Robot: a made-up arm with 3 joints. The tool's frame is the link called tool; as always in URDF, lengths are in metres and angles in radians. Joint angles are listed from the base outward. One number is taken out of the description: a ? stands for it. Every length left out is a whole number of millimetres.
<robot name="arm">
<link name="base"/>
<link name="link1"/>
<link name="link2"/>
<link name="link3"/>
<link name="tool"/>
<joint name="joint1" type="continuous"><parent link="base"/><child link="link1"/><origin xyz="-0.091 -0.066 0.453" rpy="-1.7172 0.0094 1.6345"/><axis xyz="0 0 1"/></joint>
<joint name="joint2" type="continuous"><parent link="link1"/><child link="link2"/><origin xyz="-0.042 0.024 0" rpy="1.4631 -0.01 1.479"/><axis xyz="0 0 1"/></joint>
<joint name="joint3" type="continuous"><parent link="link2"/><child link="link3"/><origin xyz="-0.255 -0.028 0" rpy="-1.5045 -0.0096 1.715"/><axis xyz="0 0 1"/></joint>
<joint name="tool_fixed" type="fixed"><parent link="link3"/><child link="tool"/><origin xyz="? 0.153 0" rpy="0 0 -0.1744"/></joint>
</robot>
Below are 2 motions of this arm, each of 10 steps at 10 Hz.
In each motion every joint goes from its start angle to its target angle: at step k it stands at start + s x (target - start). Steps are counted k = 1, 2, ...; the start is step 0. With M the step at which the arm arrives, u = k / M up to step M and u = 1 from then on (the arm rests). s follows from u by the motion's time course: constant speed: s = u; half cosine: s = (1 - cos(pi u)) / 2; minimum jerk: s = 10 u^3 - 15 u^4 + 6 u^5.
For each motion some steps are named. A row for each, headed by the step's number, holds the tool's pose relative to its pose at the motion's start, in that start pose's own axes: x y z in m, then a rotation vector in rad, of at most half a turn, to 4 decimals.
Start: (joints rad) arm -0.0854 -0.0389 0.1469
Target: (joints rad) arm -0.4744 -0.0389 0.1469
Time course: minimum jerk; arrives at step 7
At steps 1, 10:
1: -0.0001 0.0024 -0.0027 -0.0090 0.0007 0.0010
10: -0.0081 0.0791 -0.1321 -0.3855 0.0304 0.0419

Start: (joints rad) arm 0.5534 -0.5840 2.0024
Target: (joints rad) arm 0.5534 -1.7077 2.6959
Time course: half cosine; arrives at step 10
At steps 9, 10:
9: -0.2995 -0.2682 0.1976 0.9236 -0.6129 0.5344
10: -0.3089 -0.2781 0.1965 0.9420 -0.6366 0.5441

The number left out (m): 0.359
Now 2 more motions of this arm.
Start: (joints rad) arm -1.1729 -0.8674 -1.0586
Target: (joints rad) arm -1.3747 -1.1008 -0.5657
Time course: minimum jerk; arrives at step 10
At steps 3, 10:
3: -0.0135 0.0304 -0.0097 -0.0461 -0.0083 0.0558
10: -0.0823 0.1574 -0.0985 -0.2795 0.0186 0.3248

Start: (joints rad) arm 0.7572 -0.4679 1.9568
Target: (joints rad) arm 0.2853 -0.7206 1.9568
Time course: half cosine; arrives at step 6
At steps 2, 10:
2: 0.0281 -0.0398 -0.0212 0.0937 0.0935 -0.0446
10: 0.0870 -0.1664 -0.1178 0.3645 0.3604 -0.2197

